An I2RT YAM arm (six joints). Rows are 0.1 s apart.
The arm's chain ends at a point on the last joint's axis. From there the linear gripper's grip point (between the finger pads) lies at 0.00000 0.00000 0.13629 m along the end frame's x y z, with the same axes.
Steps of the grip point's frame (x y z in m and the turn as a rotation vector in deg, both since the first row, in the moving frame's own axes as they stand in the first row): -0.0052 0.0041 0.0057 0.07 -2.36 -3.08; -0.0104 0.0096 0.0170 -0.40 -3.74 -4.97; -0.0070 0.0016 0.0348 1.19 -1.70 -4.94; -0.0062 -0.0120 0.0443 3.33 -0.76 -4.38; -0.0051 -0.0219 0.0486 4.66 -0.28 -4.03; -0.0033 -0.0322 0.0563 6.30 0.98 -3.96; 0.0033 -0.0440 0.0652 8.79 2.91 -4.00
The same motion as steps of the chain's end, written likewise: 0.0004 0.0041 0.0058 0.07 -2.36 -3.08; -0.0016 0.0083 0.0173 -0.40 -3.74 -4.97; -0.0028 0.0043 0.0349 1.19 -1.70 -4.94; -0.0041 -0.0042 0.0445 3.33 -0.76 -4.38; -0.0040 -0.0109 0.0491 4.66 -0.28 -4.03; -0.0051 -0.0172 0.0571 6.30 0.98 -3.96; -0.0029 -0.0230 0.0670 8.79 2.91 -4.00
